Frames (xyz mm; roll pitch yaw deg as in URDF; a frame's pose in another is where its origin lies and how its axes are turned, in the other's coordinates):
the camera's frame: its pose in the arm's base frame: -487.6 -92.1 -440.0 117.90 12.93 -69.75
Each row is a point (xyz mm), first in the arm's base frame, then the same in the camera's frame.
Working: the arm's base frame: its pose in the camera's frame: -18.2 166.3 -641.8 -155.52 59.93 -47.69

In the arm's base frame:
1: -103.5 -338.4 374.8
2: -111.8 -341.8 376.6
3: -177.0 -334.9 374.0
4: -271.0 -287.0 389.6
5: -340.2 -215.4 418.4
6: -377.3 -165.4 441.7
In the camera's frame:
1: 172.5 645.1 -652.8
2: 172.4 650.9 -645.8
3: 144.7 670.4 -589.6
4: 65.7 702.0 -525.3
5: -29.6 727.6 -493.4
6: -93.1 744.1 -482.3

